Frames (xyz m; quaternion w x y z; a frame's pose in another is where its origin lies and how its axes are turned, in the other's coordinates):
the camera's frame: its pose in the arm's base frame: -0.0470 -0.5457 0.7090 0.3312 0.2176 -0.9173 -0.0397
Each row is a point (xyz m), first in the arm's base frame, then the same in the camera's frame.
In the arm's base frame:
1: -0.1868 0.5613 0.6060
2: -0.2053 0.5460 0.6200
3: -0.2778 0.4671 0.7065
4: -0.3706 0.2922 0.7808
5: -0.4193 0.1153 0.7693
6: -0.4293 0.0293 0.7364
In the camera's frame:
1: -0.4359 1.0285 0.0885
2: -0.4085 1.0246 0.0903
3: -0.2741 0.9992 0.0739
4: -0.0922 0.8922 0.0866
5: 0.0097 0.7482 0.1386
6: 0.0338 0.6672 0.1766

